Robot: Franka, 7 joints.
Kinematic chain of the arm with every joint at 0, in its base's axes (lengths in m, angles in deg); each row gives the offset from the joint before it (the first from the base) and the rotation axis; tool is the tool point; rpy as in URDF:
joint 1: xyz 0 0 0.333 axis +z
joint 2: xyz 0 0 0 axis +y
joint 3: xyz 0 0 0.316 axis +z
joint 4: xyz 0.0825 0 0 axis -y
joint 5: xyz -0.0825 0 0.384 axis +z
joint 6: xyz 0 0 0 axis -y
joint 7: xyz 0.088 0 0 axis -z
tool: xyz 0 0 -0.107 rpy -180 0 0
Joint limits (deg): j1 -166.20..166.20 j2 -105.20..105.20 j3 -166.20..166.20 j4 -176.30..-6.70 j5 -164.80..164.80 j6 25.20..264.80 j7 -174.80..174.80
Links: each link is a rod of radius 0.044 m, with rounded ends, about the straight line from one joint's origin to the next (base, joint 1, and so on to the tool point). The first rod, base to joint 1, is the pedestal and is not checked.
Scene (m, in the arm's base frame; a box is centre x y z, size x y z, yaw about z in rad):
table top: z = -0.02
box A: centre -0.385 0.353 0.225 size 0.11 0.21 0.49 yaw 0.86
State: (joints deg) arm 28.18 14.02 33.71 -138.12 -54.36 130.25 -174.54
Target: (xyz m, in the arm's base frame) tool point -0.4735 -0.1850 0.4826
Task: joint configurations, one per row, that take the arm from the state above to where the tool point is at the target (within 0.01 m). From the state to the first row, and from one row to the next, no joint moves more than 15 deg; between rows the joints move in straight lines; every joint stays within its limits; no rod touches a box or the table.
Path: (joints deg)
1: 34.15 13.18 46.42 -127.91 -47.11 140.93 -173.53
2: 40.13 12.34 59.13 -117.69 -39.87 151.61 -172.53
3: 46.10 11.50 71.84 -107.48 -32.62 162.30 -171.52
4: 52.07 10.66 84.54 -97.27 -25.38 172.98 -170.51
5: 58.05 9.82 97.25 -87.06 -18.13 183.66 -169.51
6: 65.08 14.34 102.34 -98.50 -27.70 175.15 -170.77
7: 72.12 18.85 107.42 -109.95 -37.27 166.64 -172.02
8: 79.16 23.37 112.50 -121.39 -46.84 158.13 -173.28
9: 86.19 27.88 117.59 -132.84 -56.40 149.62 -174.54

